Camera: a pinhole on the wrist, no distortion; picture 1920 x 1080 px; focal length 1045.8 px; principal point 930.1 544.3 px. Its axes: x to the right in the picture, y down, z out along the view. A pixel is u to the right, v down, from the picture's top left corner.
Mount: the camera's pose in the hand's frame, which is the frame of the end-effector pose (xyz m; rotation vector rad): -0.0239 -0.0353 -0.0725 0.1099 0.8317 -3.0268
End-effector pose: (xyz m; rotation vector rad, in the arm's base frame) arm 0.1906 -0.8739 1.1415 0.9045 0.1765 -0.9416
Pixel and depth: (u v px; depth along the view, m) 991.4 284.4 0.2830
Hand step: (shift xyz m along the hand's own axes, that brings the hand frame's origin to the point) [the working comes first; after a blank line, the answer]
In the camera's frame: 0.0166 -0.0703 0.2830

-0.0608 -0.1190 0.2049
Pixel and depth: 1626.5 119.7 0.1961
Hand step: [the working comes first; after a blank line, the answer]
In the camera's frame: 0.1306 -0.0796 0.1961

-0.1689 -0.0646 0.1274
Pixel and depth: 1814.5 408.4 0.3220
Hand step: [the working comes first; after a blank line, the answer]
In the camera's frame: 0.2723 -0.0418 0.3220

-0.3180 -0.1588 0.2065
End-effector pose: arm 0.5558 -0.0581 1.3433 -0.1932 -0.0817 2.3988
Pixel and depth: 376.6 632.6 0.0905
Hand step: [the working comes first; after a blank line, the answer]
In the camera's frame: -0.0479 0.0076 0.0905

0.0179 -0.0889 0.0044
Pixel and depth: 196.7 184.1 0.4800
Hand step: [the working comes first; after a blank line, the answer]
In the camera's frame: -0.3366 -0.1653 0.4800

0.2764 -0.1442 0.4461
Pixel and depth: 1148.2 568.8 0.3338
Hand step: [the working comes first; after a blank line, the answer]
In the camera's frame: 0.0696 0.0078 0.3338

-0.1156 -0.2111 0.2050
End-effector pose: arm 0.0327 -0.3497 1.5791 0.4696 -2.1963 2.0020
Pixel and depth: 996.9 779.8 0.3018
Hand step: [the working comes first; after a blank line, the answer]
In the camera's frame: 0.0193 0.0680 0.3018

-0.0621 -0.2474 0.1503
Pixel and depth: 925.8 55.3 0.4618
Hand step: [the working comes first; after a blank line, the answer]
In the camera's frame: -0.0019 -0.2159 0.4618

-0.0572 -0.0854 0.4337
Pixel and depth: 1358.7 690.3 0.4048
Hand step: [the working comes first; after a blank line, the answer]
In the camera's frame: 0.1659 0.0565 0.4048

-0.2155 -0.2875 0.2345
